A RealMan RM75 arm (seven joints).
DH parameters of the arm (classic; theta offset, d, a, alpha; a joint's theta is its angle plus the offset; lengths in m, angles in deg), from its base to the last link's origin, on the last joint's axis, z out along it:
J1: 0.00 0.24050 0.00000 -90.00
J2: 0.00 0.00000 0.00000 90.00
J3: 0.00 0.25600 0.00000 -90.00
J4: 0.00 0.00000 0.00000 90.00
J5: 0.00 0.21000 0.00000 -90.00
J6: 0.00 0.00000 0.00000 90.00
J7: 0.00 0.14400 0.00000 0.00
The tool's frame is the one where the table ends.
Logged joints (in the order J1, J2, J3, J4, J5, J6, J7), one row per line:
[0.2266 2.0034 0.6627 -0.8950 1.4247 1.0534 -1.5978]
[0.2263 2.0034 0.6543 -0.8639 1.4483 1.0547 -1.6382]
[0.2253 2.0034 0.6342 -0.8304 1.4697 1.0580 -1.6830]
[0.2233 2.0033 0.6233 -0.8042 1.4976 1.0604 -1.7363]
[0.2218 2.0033 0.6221 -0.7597 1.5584 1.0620 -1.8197]
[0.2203 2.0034 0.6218 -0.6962 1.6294 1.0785 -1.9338]
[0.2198 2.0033 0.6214 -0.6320 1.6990 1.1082 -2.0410]
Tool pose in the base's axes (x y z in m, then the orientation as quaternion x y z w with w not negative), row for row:
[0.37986 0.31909 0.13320 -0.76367 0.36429 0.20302 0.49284]
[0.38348 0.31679 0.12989 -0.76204 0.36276 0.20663 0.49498]
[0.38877 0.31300 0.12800 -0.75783 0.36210 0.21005 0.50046]
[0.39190 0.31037 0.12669 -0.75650 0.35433 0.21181 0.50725]
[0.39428 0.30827 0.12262 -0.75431 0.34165 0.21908 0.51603]
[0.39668 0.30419 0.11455 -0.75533 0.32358 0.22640 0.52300]
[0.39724 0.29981 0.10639 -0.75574 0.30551 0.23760 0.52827]
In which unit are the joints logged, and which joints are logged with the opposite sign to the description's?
The joints are logged in radians. Opposite sign: J3.
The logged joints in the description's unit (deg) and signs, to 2 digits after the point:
[12.98 114.79 -37.97 -51.28 81.63 60.36 -91.55]
[12.97 114.79 -37.49 -49.50 82.98 60.43 -93.86]
[12.91 114.79 -36.34 -47.58 84.21 60.62 -96.43]
[12.79 114.78 -35.71 -46.08 85.81 60.76 -99.48]
[12.71 114.78 -35.64 -43.53 89.29 60.85 -104.26]
[12.62 114.79 -35.63 -39.89 93.36 61.79 -110.80]
[12.59 114.78 -35.60 -36.21 97.35 63.50 -116.94]

